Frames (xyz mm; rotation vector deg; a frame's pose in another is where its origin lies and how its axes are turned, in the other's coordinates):
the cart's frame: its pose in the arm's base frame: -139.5 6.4 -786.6 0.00 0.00 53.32
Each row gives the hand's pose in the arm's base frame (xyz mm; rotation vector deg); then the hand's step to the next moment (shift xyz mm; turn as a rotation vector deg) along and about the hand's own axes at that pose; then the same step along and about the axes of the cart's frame.
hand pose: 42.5 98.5 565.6 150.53 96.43 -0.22
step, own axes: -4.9 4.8 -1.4 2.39 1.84 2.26
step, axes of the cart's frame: -3.8 -5.7 1.5 2.70 -1.35 -2.26
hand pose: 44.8 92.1 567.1 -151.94 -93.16 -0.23
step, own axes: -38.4 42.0 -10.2 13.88 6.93 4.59
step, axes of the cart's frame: -30.9 -48.1 8.4 14.91 -4.36 -4.51
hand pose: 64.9 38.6 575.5 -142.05 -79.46 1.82
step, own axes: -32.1 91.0 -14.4 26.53 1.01 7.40
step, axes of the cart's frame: -23.8 -93.5 -14.8 27.10 2.99 -4.01
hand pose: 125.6 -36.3 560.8 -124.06 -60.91 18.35
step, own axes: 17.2 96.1 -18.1 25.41 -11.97 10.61
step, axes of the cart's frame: 17.2 -83.6 -50.8 26.05 14.74 2.39
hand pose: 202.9 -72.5 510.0 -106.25 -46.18 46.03
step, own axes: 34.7 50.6 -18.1 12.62 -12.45 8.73
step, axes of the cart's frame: 27.1 -34.6 -46.5 13.74 12.91 5.92
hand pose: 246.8 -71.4 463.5 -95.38 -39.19 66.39
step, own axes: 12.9 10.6 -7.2 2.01 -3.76 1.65
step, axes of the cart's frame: 9.7 -6.4 -14.0 2.75 2.61 2.56
